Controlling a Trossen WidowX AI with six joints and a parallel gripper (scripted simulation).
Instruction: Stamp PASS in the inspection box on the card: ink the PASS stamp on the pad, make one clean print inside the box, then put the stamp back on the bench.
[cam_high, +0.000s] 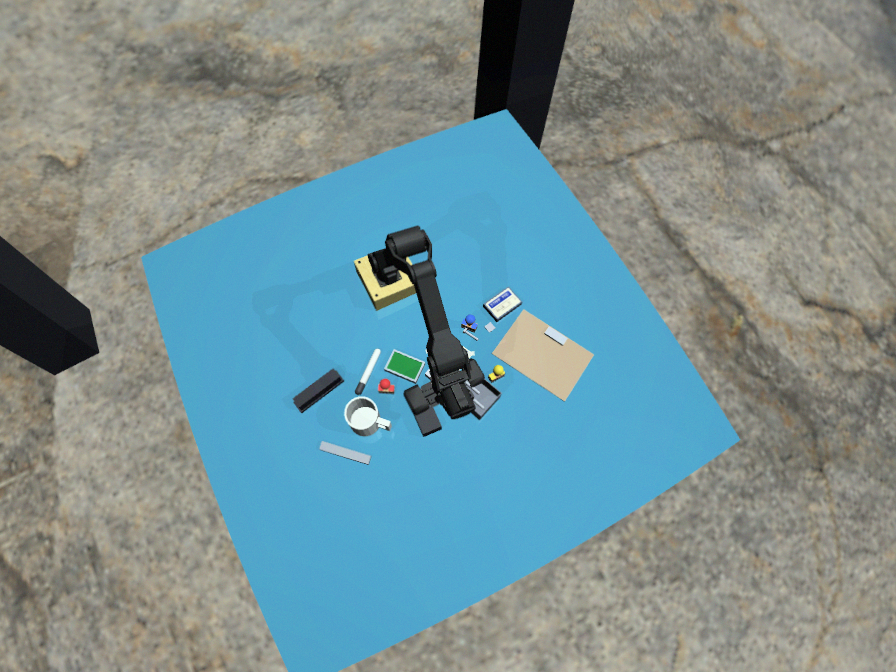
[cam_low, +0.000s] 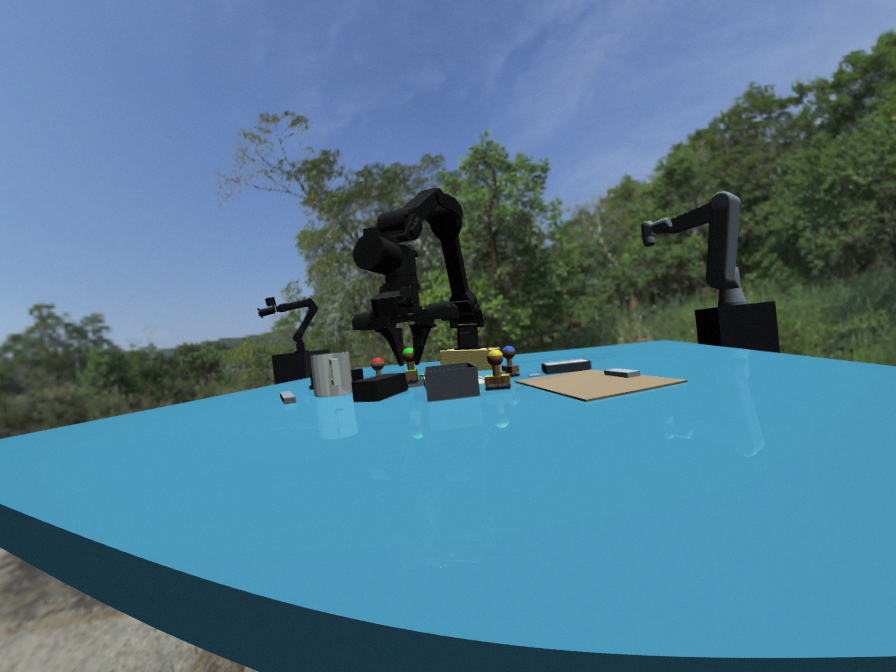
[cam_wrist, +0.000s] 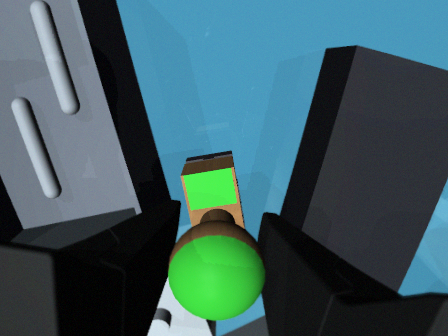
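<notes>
My gripper tip is 13 cm past the green ink pad, 5 cm to the left of it and 5 cm above it. The rest, counted from my gripper tip: green-knobbed stamp 1 cm behind, 1 cm below; black block 6 cm to the right, 3 cm below; dark tray 2 cm ahead, 8 cm to the left, 4 cm below.
</notes>
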